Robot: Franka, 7 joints.
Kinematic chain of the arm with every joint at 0, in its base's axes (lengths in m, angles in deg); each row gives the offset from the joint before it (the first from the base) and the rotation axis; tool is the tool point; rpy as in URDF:
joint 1: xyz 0 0 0.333 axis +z
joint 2: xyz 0 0 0 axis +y
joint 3: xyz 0 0 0.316 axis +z
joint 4: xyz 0.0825 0 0 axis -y
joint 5: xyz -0.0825 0 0.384 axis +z
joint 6: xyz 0 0 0 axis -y
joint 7: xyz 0.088 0 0 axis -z
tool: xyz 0 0 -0.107 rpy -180 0 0
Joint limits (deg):
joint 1: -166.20..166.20
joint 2: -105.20..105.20
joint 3: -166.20..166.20
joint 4: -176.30..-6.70
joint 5: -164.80..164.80
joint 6: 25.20..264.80
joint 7: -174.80..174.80
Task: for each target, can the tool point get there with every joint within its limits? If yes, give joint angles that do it. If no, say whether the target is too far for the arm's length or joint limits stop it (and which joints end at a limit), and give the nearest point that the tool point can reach.
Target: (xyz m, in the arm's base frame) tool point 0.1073 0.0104 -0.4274
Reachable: no: joint limits stop it (at a limit: joint 2) | nearest point 0.1331 0.0129 -0.3393 | short by 0.092 m
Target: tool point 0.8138 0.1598 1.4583
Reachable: no: too far | nearest point 0.4994 0.0981 1.0236 | short by 0.540 m
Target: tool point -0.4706 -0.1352 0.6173
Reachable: yes | joints 104.20 -43.39 76.52 -129.89 28.06 224.75 2.34
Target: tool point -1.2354 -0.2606 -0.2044
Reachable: no: too far | nearest point -0.7724 -0.1629 -0.0030 | short by 0.514 m
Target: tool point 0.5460 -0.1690 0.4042
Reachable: yes | joints 21.32 24.15 -30.47 -120.77 56.37 224.06 -32.04
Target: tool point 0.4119 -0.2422 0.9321
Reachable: yes | joints -110.40 -9.91 57.43 -66.85 86.32 95.92 34.18
